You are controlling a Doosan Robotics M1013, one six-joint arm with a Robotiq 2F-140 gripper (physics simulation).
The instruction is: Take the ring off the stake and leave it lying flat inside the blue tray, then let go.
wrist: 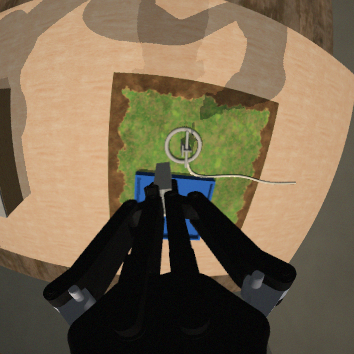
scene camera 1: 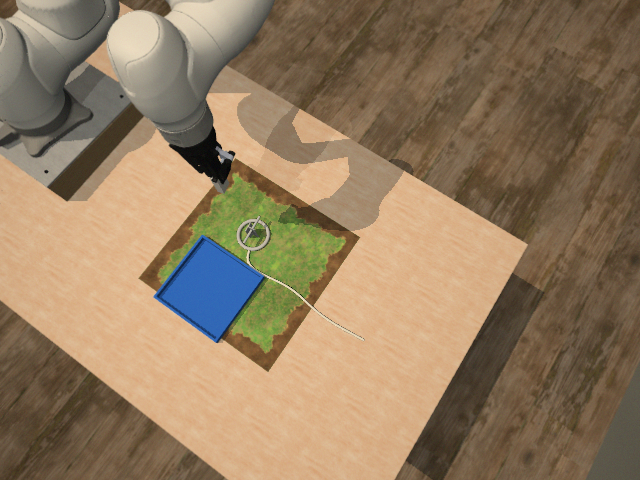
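Where they show: gripper, fingertip midpoint: [wrist: 164, 172] [scene camera 1: 223, 187]; arm's base, link origin: [scene camera 1: 45, 115].
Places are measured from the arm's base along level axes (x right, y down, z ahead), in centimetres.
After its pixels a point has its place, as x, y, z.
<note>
The grey ring [scene camera 1: 238, 235] {-14.1, 8.1, 56.5} [wrist: 167, 145] {-16.0, 8.1, 55.5} is around the thin grey stake [scene camera 1: 256, 222] {-19.2, 4.3, 58.5} [wrist: 187, 137] {-19.7, 4.2, 58.3}, over the green mat; how high it sits on the stake is hard to tell. A thin pale cord [scene camera 1: 330, 319] {-15.3, 8.4, 88.1} [wrist: 240, 176] {-14.0, 8.4, 76.2} runs from the ring's edge. The square blue tray [scene camera 1: 209, 289] {0.2, 8.4, 61.7} [wrist: 202, 188] {-8.0, 8.3, 67.4} is empty and lies beside the ring and stake. My gripper [scene camera 1: 221, 186] {-17.4, -11.8, 53.3} [wrist: 164, 172] {-17.4, -11.8, 53.3} is shut with nothing between its fingertips. It is above the mat's corner nearest the robot base, apart from the ring. In the wrist view its fingers hide part of the tray.
The green and brown mat [scene camera 1: 292, 250] {-21.2, 9.0, 68.9} [wrist: 150, 117] {-20.8, 8.9, 50.2} lies under the stake and part of the tray. The cord crosses the mat and ends on the wooden table [scene camera 1: 413, 310] {-31.4, 8.9, 100.7} [wrist: 65, 125] {-14.3, 9.0, 31.0}. The robot's base plate [scene camera 1: 77, 139] {-1.8, 0.1, 11.5} stands at the upper left in the scene view.
</note>
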